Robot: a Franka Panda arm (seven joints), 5 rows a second.
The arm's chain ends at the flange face. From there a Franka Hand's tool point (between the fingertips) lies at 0.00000 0.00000 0.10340 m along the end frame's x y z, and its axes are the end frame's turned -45 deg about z.
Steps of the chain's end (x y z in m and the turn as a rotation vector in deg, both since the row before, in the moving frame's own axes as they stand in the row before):
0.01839, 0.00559, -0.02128, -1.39, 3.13, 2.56
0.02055, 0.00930, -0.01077, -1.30, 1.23, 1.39
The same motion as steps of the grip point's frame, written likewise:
0.01114, 0.02277, -0.02146, -3.20, 1.23, 2.56
0.00783, 0.02433, -0.01082, -1.79, -0.05, 1.39

